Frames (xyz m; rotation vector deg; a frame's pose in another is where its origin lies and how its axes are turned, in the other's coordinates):
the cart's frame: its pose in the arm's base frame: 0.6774 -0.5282 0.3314 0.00 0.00 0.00
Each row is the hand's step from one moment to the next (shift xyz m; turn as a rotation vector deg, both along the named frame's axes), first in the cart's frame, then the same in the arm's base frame.
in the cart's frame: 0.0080 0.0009 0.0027 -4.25 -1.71 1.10
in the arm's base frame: 0.0080 0.0009 0.0027 -4.25 -1.71 1.10
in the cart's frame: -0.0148 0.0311 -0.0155 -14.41 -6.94 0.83
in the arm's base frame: -0.0148 0.0311 -0.0155 -14.41 -6.94 0.83
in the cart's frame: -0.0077 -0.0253 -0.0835 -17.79 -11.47 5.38
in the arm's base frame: -0.0077 -0.0253 -0.0835 -17.79 -11.47 5.38
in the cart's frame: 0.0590 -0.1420 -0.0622 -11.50 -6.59 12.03
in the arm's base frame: 0.0590 -0.1420 -0.0622 -11.50 -6.59 12.03
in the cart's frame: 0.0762 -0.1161 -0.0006 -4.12 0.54 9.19
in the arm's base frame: 0.0762 -0.1161 -0.0006 -4.12 0.54 9.19
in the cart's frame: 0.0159 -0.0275 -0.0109 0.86 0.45 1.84
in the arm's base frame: 0.0159 -0.0275 -0.0109 0.86 0.45 1.84
